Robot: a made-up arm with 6 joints.
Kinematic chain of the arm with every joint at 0, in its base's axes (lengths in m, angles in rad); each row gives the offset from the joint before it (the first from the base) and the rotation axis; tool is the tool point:
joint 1: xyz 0 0 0.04 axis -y
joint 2: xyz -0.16 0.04 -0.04 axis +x
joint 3: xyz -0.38 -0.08 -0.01 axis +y
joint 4: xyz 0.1 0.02 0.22 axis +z
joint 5: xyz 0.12 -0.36 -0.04 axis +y
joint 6: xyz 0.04 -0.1 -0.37 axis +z
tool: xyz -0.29 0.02 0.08
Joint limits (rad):
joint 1: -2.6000..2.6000
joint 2: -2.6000..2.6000
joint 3: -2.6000..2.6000
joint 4: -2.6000..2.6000
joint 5: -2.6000..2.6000
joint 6: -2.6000..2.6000
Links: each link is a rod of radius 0.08 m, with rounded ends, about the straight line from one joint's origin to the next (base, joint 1, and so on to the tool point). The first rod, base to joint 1, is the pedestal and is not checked.
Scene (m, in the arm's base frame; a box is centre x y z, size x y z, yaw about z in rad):
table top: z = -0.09
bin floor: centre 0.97 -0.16 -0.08 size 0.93 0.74 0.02 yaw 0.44
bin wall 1: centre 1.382 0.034 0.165 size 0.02 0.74 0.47 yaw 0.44
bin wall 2: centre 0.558 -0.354 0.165 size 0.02 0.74 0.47 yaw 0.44
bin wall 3: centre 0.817 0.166 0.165 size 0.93 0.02 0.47 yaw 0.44
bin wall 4: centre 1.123 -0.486 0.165 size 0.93 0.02 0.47 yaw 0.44
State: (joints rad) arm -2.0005 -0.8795 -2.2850 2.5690 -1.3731 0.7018
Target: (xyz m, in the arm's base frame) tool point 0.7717 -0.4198 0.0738
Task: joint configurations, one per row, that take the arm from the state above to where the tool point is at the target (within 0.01 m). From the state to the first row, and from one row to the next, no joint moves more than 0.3 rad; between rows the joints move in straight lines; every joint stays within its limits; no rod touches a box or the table.
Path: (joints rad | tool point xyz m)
1: -1.9837 -0.5871 -2.2453 2.3109 -1.2523 0.7101 | 0.1653 0.7269 0.7102
2: -1.9669 -0.2947 -2.2057 2.0528 -1.1315 0.7183 | 0.5453 0.6595 0.6322
3: -1.9500 -0.0023 -2.1660 1.7947 -1.0107 0.7266 | 0.8293 0.3811 0.5706
4: -1.9332 0.2901 -2.1263 1.5366 -0.8898 0.7348 | 0.9176 -0.0226 0.5554
5: -1.9164 0.5824 -2.0866 1.2786 -0.7690 0.7431 | 0.7717 -0.4198 0.5923
6: -2.0913 0.5691 -1.9242 1.2839 -0.7582 0.7190 | 0.8134 -0.4260 0.3244
7: -2.2663 0.5558 -1.7617 1.2893 -0.7473 0.6949 | 0.7717 -0.4198 0.0737

